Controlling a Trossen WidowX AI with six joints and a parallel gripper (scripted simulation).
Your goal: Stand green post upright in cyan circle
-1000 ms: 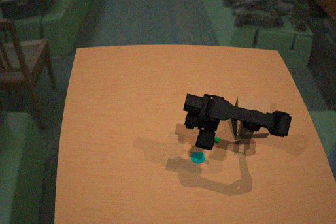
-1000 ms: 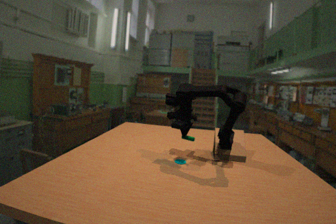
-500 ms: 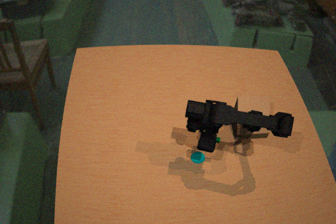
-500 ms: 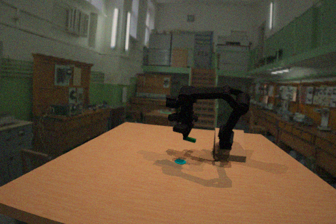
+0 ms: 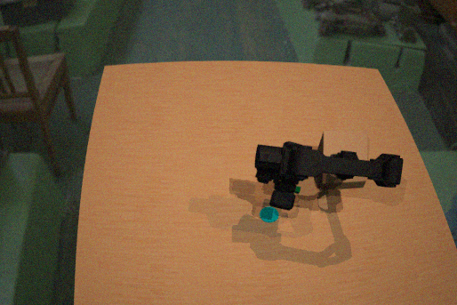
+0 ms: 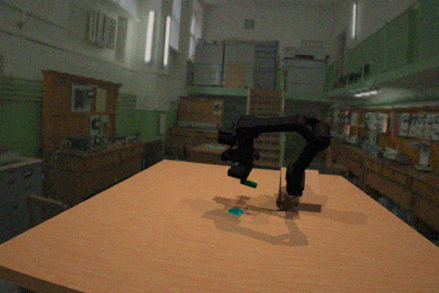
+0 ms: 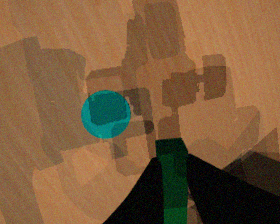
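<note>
Now: gripper tip 20 mm short of the cyan circle, 20 mm to the right of it and 120 mm above it. Also, from my gripper tip: green post (20 mm behind, 10 mm to the left).
</note>
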